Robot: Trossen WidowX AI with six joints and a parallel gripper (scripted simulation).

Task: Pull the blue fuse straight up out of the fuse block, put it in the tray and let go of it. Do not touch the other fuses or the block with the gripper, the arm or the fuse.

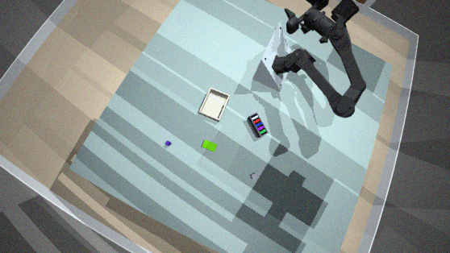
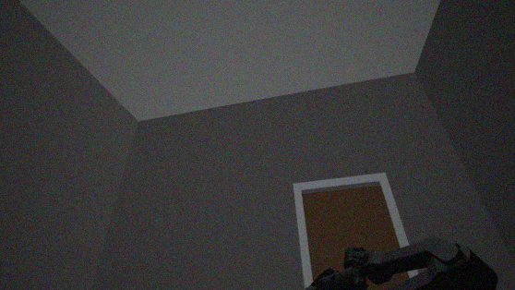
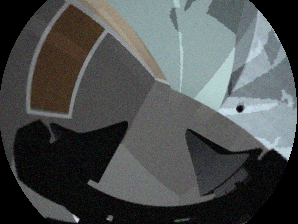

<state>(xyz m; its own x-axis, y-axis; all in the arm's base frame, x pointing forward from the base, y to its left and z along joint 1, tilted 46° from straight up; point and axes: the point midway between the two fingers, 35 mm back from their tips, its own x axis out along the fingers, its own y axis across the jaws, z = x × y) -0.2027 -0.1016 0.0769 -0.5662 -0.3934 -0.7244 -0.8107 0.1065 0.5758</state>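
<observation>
Right now my gripper tip is 490 mm short of the blue fuse, 210 mm above it and 70 mm to the right of it. The rest, counted from my gripper tip: cream tray: 470 mm ahead, 230 mm below, 150 mm to the right; then small grey cube: 710 mm ahead, 220 mm below, 140 mm to the left.
</observation>
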